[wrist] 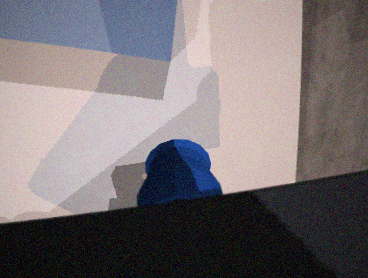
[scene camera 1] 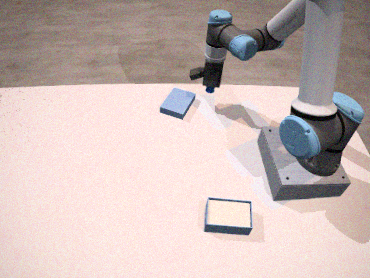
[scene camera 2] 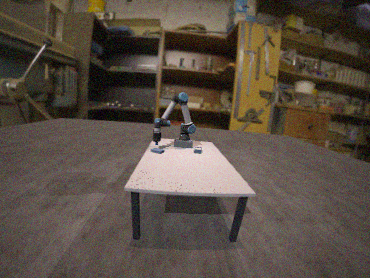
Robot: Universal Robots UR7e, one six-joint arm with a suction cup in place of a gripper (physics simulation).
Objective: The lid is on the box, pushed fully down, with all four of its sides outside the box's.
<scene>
I see my suction cup [wrist: 176, 169] and a box [scene camera 1: 229, 216].
The wrist view does not show the box: it is out of frame.
</scene>
